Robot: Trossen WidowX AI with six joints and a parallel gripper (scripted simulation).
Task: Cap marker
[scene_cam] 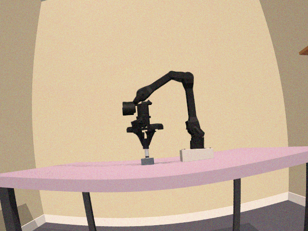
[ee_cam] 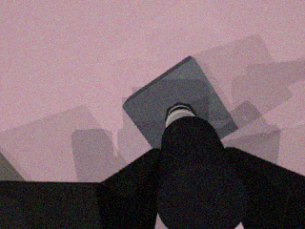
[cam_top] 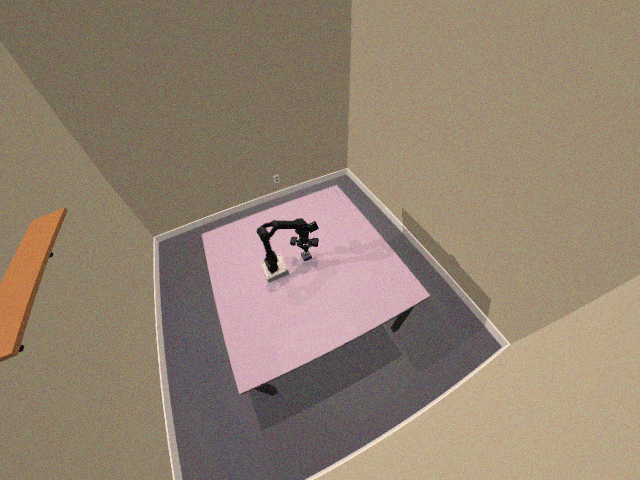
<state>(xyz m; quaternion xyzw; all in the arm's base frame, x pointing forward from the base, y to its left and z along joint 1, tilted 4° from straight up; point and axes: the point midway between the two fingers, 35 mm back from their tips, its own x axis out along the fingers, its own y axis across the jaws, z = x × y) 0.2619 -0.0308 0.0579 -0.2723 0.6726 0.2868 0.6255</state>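
Right now the holder block is 8 cm below my gripper tip. From my gripper tip the other things lie so: marker cap: 1 cm above.
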